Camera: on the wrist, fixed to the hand. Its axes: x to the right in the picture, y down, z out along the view.
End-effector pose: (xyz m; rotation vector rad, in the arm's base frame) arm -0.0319 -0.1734 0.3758 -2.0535 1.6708 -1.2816
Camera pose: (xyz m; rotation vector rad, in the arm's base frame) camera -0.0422 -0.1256 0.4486 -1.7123 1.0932 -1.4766
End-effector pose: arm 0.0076 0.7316 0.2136 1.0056 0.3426 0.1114
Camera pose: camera -0.0241 0.7558 0.1355 1.5809 0.3331 -0.0203
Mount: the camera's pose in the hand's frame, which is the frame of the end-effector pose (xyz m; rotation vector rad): -0.0059 -0.0549 -0.0681 0.5822 -0.0537 -0.0009
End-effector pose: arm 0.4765 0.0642 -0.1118 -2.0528 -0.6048 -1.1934
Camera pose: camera 0.3981 0.0494 -0.0755 -1.5888 -0.8618 -0.8339
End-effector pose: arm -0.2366 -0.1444 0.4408 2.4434 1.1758 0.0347
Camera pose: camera -0.2948 -0.0938 0.4824 -2.7755 -1.2399 0.4082
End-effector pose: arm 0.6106 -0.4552 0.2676 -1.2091 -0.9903 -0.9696
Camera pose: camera 0.5619 -0.5280 0.2711 -0.7467 -1.2089 -0.5861
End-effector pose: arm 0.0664 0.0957 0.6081 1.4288 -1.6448 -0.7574
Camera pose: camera 0.1529 0.0963 0.5937 1.8114 -2.0059 -0.3215
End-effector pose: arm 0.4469 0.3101 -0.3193 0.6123 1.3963 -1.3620
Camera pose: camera 0.3783 0.3629 -0.3052 0.9410 0.9463 -1.7838
